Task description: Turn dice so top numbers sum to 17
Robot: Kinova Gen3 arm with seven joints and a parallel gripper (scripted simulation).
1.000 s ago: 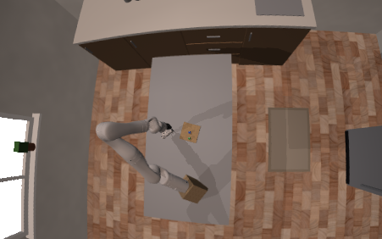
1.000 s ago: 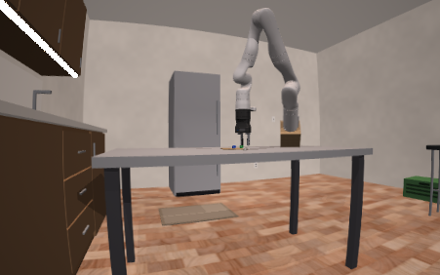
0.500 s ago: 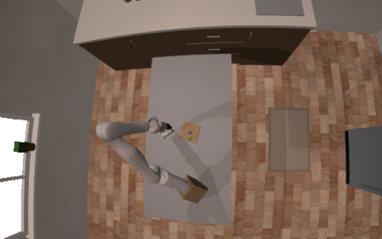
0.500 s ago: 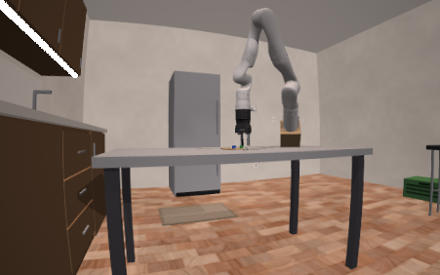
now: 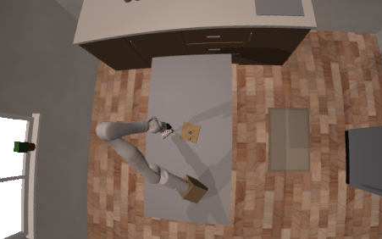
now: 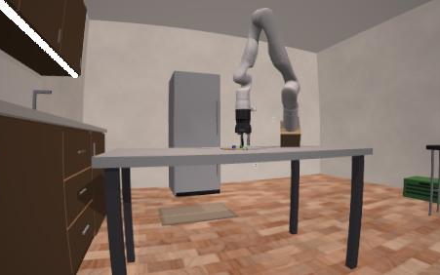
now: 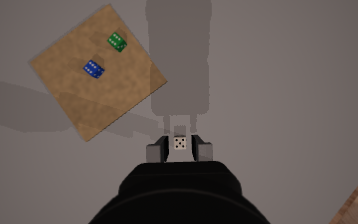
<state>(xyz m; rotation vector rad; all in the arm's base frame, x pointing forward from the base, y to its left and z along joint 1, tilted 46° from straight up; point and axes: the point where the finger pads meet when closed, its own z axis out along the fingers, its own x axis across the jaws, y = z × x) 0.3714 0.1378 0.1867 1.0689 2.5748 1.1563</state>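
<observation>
My gripper is now 3 cm above the white die. The rest, counted from my hand: tan mat (3 cm ahead, 15 cm to the right, 4 cm below); then blue die (3 cm ahead, 15 cm to the right, 3 cm below); then green die (2 cm behind, 16 cm to the right, 3 cm below).
</observation>
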